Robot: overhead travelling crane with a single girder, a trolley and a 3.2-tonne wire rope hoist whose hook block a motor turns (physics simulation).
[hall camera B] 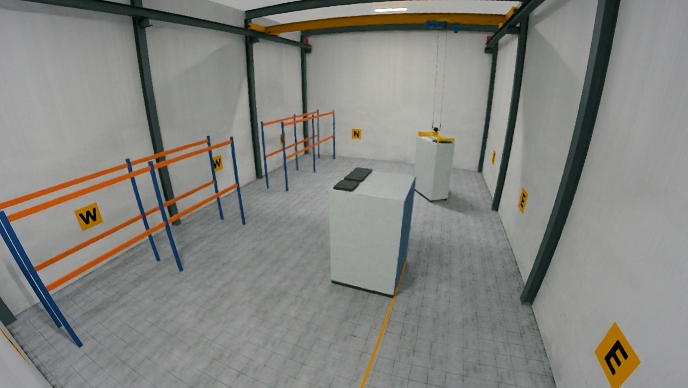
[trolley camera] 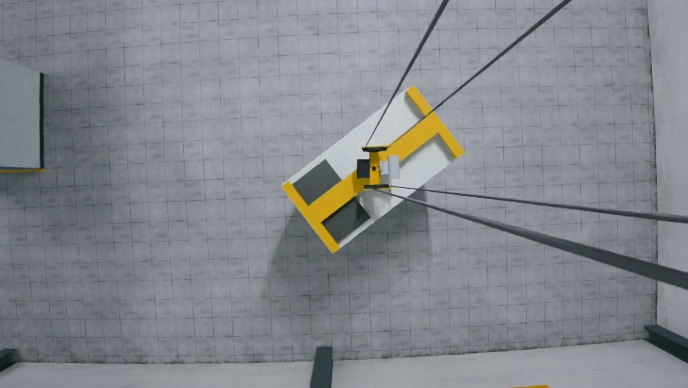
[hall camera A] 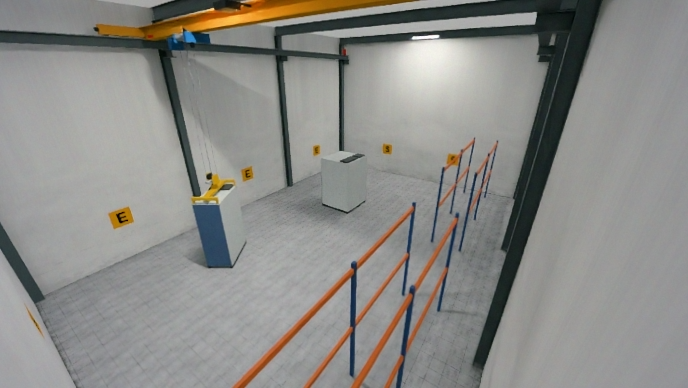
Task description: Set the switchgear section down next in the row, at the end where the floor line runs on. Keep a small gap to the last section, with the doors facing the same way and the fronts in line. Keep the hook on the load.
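The switchgear section [hall camera A: 236, 222] [hall camera B: 433, 167] [trolley camera: 382, 127] hangs upright under a yellow lifting frame [trolley camera: 415, 140]. My hook [hall camera A: 210, 178] [hall camera B: 436, 131] [trolley camera: 374, 168] is on the frame, above the section's top. A small gap to the floor cannot be judged. Its blue door side faces camera A. In the trolley camera it stands turned askew to the standing section [hall camera A: 342, 184] [hall camera B: 365, 235] [trolley camera: 20, 120], well apart from it. That one's blue side faces the E wall. An orange floor line [hall camera B: 378, 338] runs from its blue side towards camera B.
Racks with blue posts and orange beams [hall camera A: 353, 320] [hall camera B: 143, 210] stand along the W side, and more racks [hall camera A: 437, 205] [hall camera B: 284, 157] stand farther off. Steel columns [hall camera A: 283, 115] [trolley camera: 321, 367] line the E wall. The yellow girder [hall camera B: 350, 23] and blue trolley [hall camera B: 436, 24] are overhead.
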